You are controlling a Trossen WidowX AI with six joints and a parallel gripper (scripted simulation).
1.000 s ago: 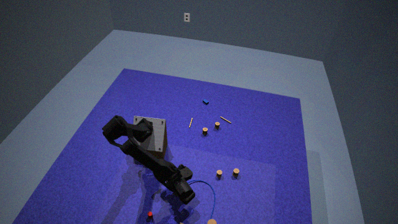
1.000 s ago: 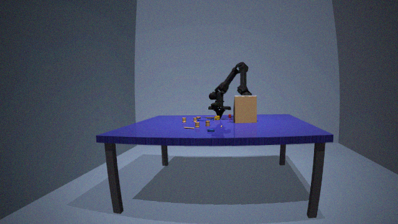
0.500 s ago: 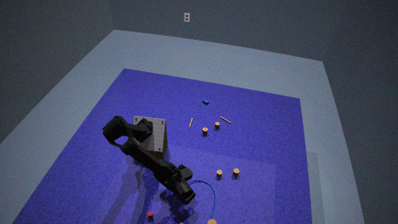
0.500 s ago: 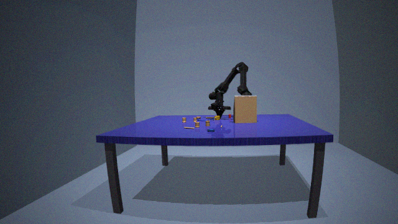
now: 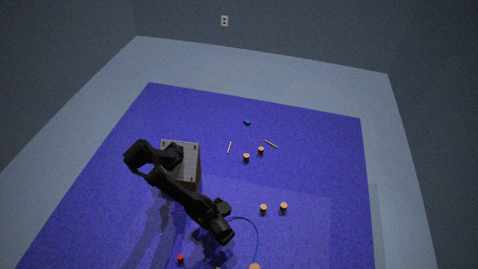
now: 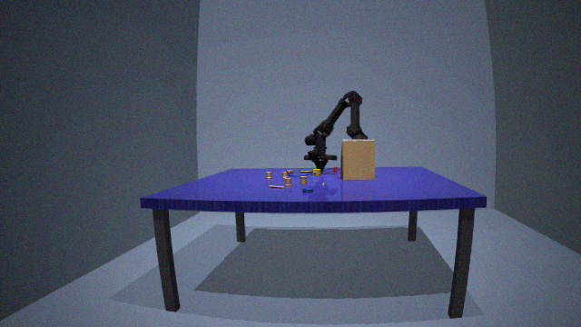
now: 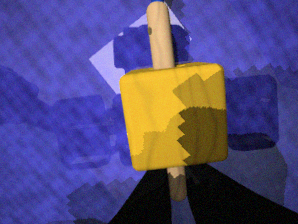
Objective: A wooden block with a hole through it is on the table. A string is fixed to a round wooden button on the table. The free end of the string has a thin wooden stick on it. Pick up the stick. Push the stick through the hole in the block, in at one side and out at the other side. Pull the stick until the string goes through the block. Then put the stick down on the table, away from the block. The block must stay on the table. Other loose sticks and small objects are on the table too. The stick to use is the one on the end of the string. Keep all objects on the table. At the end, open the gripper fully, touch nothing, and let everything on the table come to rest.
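Now: gripper tip 20 mm to the right of the yellow wooden block, 20 mm short of it and 10 mm below it. Also, from my gripper tip: red object 120 mm to the right, 100 mm behind, 10 mm above; then thin wooden stick 30 mm to the left, 30 mm ahead, 10 mm above; then round wooden button 170 mm ahead, 130 mm to the right.
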